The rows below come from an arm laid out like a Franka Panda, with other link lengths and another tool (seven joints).
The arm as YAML. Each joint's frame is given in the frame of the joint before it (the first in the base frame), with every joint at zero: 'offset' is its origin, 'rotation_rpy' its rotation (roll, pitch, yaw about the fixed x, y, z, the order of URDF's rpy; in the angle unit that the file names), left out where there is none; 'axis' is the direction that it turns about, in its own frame. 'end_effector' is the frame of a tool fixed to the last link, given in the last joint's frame.
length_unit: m
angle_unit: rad
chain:
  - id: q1
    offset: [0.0, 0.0, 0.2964]
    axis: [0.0, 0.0, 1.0]
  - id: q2
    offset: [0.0, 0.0, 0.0]
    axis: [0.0, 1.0, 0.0]
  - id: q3
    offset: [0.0, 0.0, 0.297]
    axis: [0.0, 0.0, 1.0]
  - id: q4
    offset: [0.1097, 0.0, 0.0]
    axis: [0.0, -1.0, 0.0]
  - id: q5
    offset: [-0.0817, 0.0, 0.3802]
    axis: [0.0, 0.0, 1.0]
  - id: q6
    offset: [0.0, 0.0, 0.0]
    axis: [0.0, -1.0, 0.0]
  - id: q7
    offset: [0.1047, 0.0, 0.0]
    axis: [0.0, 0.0, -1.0]
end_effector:
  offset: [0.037, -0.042, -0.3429]
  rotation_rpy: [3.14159, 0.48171, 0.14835]
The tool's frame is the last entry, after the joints.
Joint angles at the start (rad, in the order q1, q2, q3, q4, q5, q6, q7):
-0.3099, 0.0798, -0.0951, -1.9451, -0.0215, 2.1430, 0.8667
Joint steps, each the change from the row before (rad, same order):
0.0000, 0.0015, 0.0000, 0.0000, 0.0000, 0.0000, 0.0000
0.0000, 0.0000, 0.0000, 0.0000, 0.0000, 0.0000, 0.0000
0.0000, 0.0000, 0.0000, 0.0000, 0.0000, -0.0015, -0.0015
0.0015, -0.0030, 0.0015, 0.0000, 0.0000, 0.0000, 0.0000
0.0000, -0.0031, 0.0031, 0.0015, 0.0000, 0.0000, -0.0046
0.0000, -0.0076, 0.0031, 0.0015, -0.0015, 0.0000, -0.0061
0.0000, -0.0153, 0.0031, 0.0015, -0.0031, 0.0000, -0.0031
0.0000, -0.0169, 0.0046, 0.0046, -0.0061, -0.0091, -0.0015
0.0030, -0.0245, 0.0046, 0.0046, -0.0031, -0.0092, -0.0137
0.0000, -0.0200, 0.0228, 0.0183, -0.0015, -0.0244, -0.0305
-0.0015, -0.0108, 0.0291, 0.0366, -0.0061, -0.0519, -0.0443
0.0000, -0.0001, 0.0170, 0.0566, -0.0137, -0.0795, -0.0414
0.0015, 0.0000, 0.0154, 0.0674, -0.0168, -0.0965, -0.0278
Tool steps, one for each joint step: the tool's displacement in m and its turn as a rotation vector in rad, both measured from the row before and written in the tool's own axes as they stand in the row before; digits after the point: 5 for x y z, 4 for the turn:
0.00022, 0.00020, 0.00093, -0.0010, -0.0010, 0.0004
0.00000, 0.00000, 0.00000, 0.0000, 0.0000, 0.0000
-0.00021, 0.00029, 0.00028, -0.0016, -0.0011, -0.0009
-0.00145, -0.00200, -0.00136, 0.0009, 0.0018, -0.0037
-0.00114, -0.00267, -0.00236, -0.0002, 0.0030, -0.0084
-0.00154, -0.00305, -0.00539, 0.0007, 0.0070, -0.0113
-0.00258, -0.00364, -0.01037, 0.0057, 0.0134, -0.0111
-0.00428, -0.00297, -0.01139, 0.0010, 0.0116, -0.0101
-0.00637, -0.00616, -0.01558, 0.0015, 0.0154, -0.0251
-0.01156, -0.01516, -0.01541, -0.0137, 0.0092, -0.0518
-0.01366, -0.01534, -0.01491, -0.0362, -0.0022, -0.0631
-0.01149, -0.00535, -0.01673, -0.0474, -0.0122, -0.0445
-0.01529, -0.00147, -0.01944, -0.0459, -0.0159, -0.0281

